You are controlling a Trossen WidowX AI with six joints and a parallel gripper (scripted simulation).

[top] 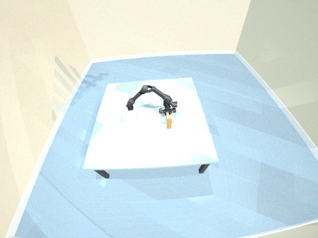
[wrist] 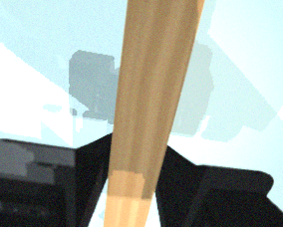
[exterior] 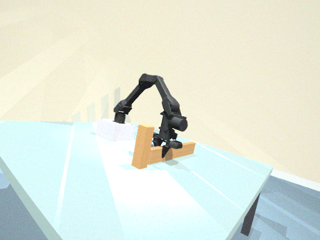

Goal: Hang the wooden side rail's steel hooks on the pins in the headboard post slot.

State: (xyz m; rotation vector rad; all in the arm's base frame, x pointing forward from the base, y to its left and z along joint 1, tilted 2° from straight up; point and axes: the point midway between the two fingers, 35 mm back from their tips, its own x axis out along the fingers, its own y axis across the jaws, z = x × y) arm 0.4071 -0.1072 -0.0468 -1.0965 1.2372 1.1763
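The wooden headboard post is 150 mm to the right of my gripper tip, 60 mm above it and 10 mm behind it.
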